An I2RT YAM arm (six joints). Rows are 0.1 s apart.
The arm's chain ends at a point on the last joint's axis. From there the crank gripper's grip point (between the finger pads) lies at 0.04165 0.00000 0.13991 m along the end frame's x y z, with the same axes.
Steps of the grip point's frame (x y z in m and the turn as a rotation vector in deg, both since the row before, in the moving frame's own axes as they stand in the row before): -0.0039, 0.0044, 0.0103, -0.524, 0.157, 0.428; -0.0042, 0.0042, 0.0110, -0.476, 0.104, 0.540; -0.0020, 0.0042, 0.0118, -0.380, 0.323, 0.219; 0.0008, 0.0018, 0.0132, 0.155, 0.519, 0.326; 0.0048, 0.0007, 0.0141, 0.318, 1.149, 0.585; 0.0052, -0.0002, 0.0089, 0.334, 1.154, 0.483; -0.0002, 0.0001, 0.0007, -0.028, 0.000, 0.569; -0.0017, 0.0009, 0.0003, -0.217, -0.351, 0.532
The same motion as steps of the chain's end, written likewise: -0.0043, 0.0028, 0.0104, -0.524, 0.157, 0.428; -0.0044, 0.0026, 0.0111, -0.476, 0.104, 0.540; -0.0028, 0.0031, 0.0120, -0.380, 0.323, 0.219; -0.0005, 0.0019, 0.0136, 0.155, 0.519, 0.326; 0.0020, 0.0010, 0.0150, 0.318, 1.149, 0.585; 0.0024, 0.0003, 0.0098, 0.334, 1.154, 0.483; -0.0002, -0.0004, 0.0007, -0.028, 0.000, 0.569; -0.0008, 0.0000, 0.0000, -0.217, -0.351, 0.532
